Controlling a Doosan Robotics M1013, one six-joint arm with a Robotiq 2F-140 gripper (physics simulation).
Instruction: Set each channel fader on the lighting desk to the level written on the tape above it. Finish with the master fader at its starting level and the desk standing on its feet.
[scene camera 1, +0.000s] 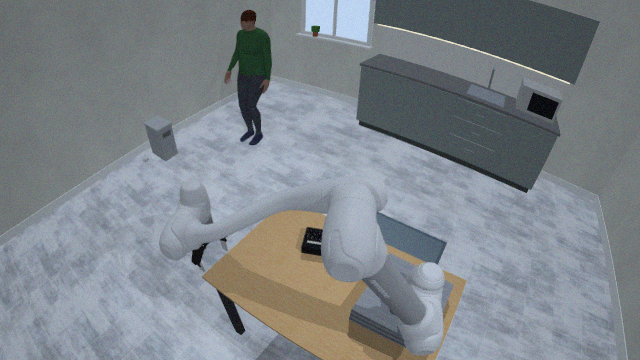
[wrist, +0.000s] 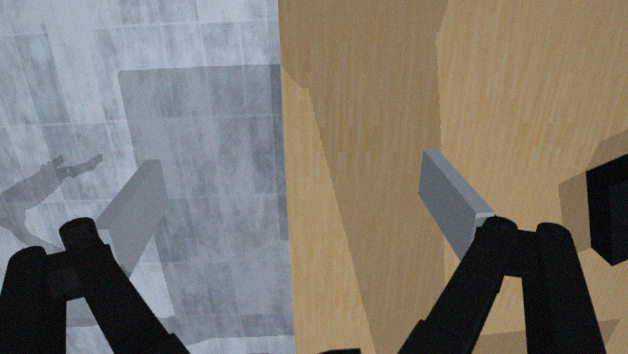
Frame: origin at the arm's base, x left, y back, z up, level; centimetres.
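Where they show: gripper, between the fingertips: (scene camera 1: 214, 259) (wrist: 293, 177).
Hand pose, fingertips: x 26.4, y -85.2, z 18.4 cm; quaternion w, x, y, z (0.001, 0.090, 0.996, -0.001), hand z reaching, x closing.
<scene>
After its pixels a point has its place.
The lighting desk (scene camera 1: 313, 240) @[x -21.0, y -58.6, z -4.8 cm] is a small black box with a white strip, resting on the wooden table. In scene camera 1 the arm hides its right part. In the wrist view part of the black lighting desk (wrist: 607, 210) @[x -15.4, y -58.1, z -5.5 cm] shows at the right edge. Its faders and tape writing are too small or hidden to read. My gripper (scene camera 1: 213, 255) @[x 26.4, y -85.2, z 18.4 cm] (wrist: 293, 177) @[x 26.4, y -85.2, z 18.4 cm] is open and empty, with its grey pads wide apart. It is at the table's left edge, apart from the desk; the wrist view looks down on floor and table top between the pads.
The wooden table (scene camera 1: 280, 232) @[x -22.7, y -79.5, z -10.2 cm] (wrist: 500, 75) @[x -0.2, y -79.9, z -10.3 cm] has a grey plinth (scene camera 1: 370, 305) @[x 9.1, y -18.0, z 0.8 cm] under the arm's base. A blue-grey panel (scene camera 1: 415, 237) is beyond its far edge. A person in a green sweater (scene camera 1: 254, 52) stands at the back left, near a grey bin (scene camera 1: 161, 140). Kitchen counters (scene camera 1: 450, 120) line the back.
</scene>
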